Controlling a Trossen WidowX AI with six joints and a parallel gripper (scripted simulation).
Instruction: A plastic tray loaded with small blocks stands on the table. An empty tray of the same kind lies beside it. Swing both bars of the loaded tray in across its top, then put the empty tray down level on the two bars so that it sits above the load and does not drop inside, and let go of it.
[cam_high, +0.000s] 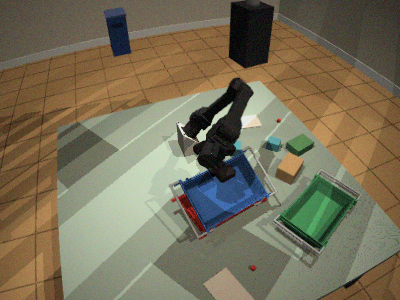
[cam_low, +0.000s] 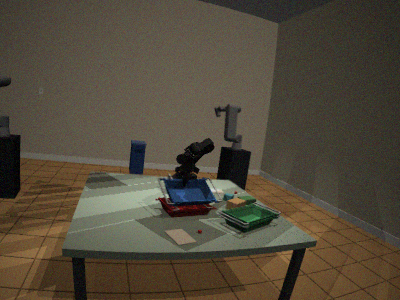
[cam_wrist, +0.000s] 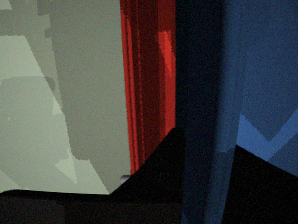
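Now: gripper tip 80 mm short of the blue tray, 10 mm to the right of it and 10 mm above it. Also, from my gripper tip: green block (50 mm behind, 530 mm to the left, 130 mm below); orange block (50 mm ahead, 370 mm to the left, 120 mm below).
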